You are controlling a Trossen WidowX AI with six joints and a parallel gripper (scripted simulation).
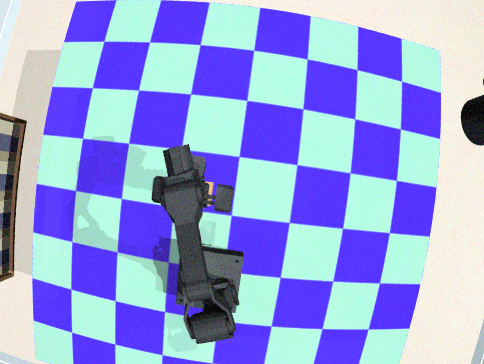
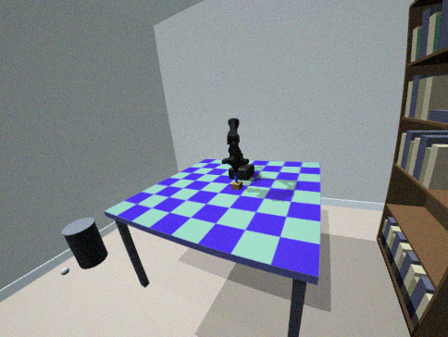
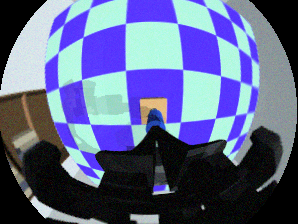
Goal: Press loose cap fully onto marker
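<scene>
My gripper tip is 30 mm above the blue marker cap. The rest, counted from my gripper tip: holder block: 100 mm below.
</scene>
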